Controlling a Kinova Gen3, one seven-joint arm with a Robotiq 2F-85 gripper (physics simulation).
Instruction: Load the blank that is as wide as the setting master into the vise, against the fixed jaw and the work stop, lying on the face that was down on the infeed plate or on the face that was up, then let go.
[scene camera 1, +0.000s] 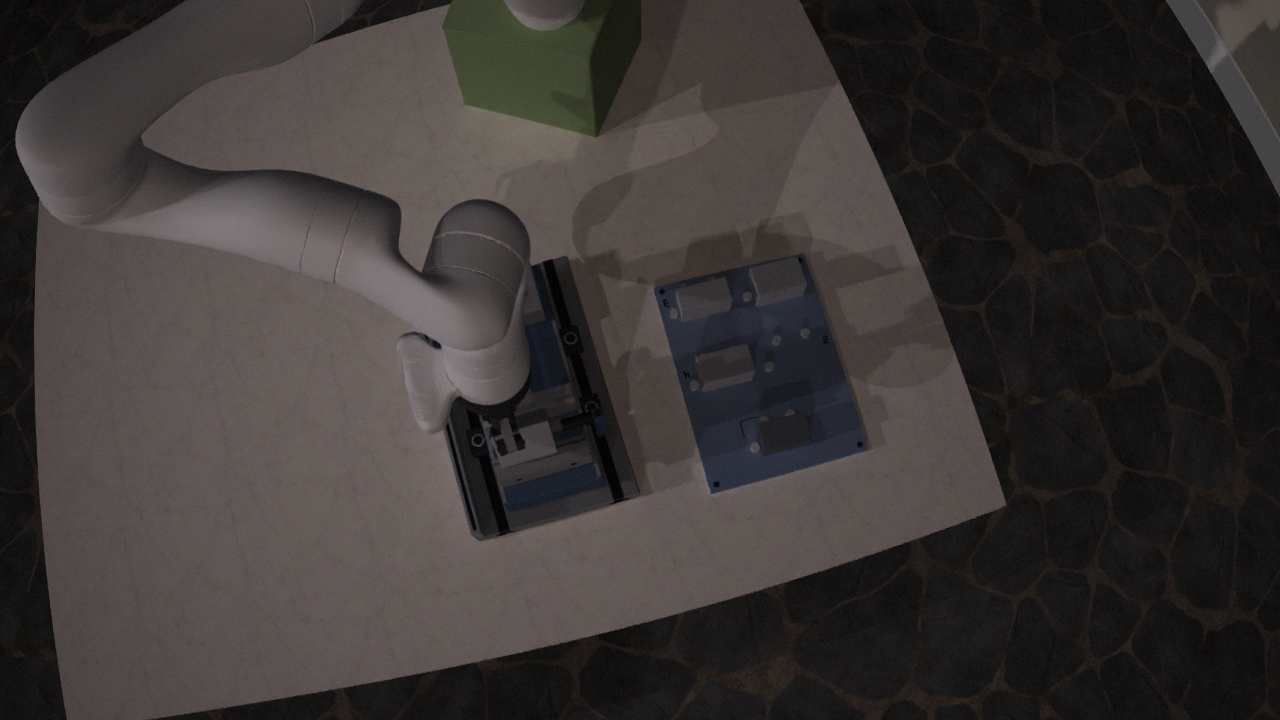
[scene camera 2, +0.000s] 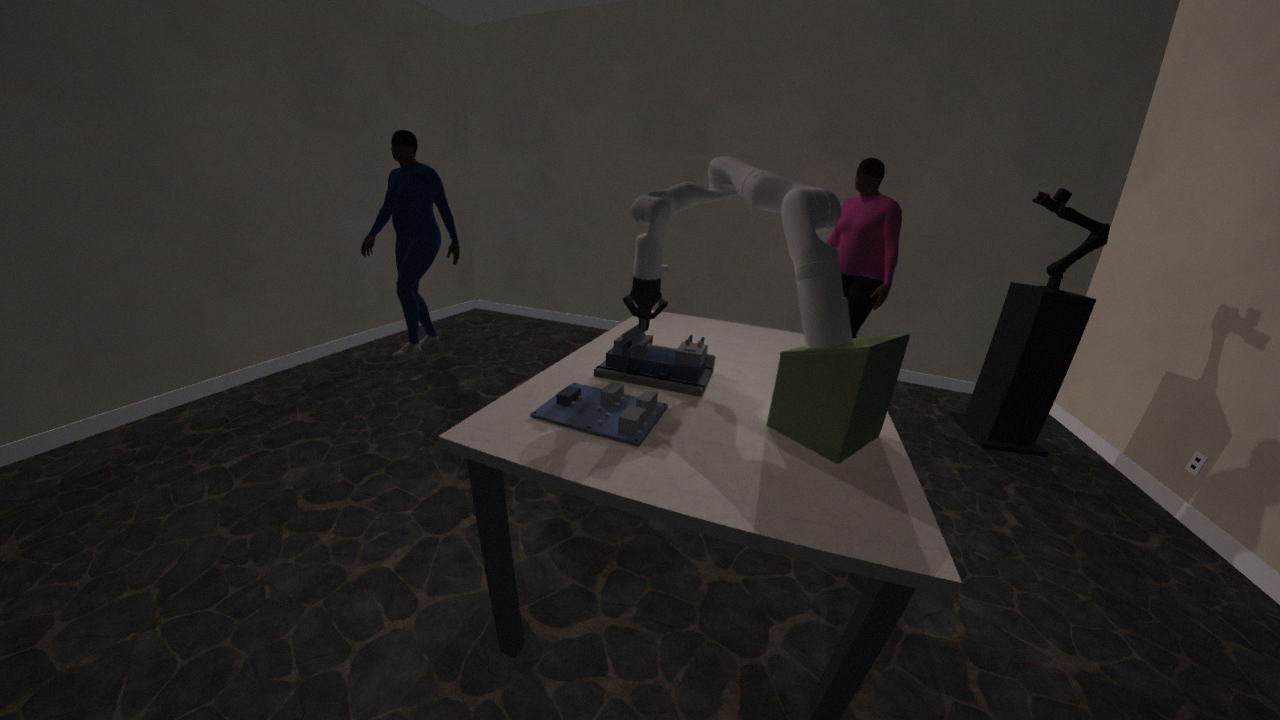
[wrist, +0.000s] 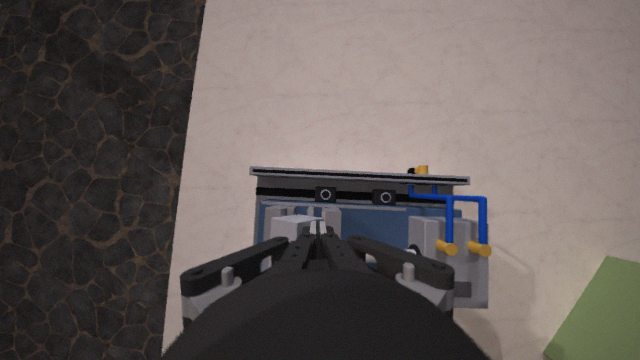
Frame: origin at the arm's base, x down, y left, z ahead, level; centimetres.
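Where they show: gripper, fingertip midpoint: (scene camera 2: 643, 331) (wrist: 318, 231); arm's base, link origin: (scene camera 2: 827, 345).
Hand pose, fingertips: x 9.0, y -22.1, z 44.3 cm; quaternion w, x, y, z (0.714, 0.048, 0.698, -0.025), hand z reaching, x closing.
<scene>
Things, the pixels of their top centre, and the offset from my fingertips.
- vise, top centre: (scene camera 1: 512, 370) (wrist: 368, 257) (scene camera 2: 658, 340) dz -5.0, dx +1.2, dy +3.2 cm
- light grey blank, top centre: (wrist: 292, 257) (scene camera 1: 520, 431) (scene camera 2: 634, 326) dz +2.3, dx -1.7, dy +1.8 cm
- dark block, top centre: (scene camera 1: 784, 431) (scene camera 2: 568, 390) dz +10.8, dx +7.8, dy +28.6 cm
- blue plate, top centre: (scene camera 1: 760, 367) (scene camera 2: 601, 408) dz +2.3, dx +10.3, dy +29.8 cm
The vise (scene camera 1: 554, 486) (scene camera 2: 662, 365) (wrist: 375, 227) stands on the table. A light grey blank (scene camera 1: 537, 440) (wrist: 287, 227) sits in its jaw area, at the fixed-jaw end. The moving jaw (wrist: 332, 218) is to its right in the wrist view. Whether the blank touches the fixed jaw or the work stop is hidden or too small to tell. My gripper (scene camera 1: 512, 438) (scene camera 2: 643, 325) (wrist: 318, 231) is shut and empty, with its tips over or beside the blank; contact cannot be told. A dark block (scene camera 1: 783, 432) (scene camera 2: 568, 394), perhaps the setting master, sits on the blue plate (scene camera 1: 823, 394) (scene camera 2: 581, 415).
Grey blocks (scene camera 1: 704, 298) (scene camera 1: 776, 281) (scene camera 1: 725, 365) stand among small pegs on the blue plate, beside the vise. Blue handles (wrist: 482, 220) with yellow ends rise at the vise's screw end. The green base block (scene camera 1: 528, 80) (scene camera 2: 814, 398) (wrist: 605, 310) stands beyond that end.
</scene>
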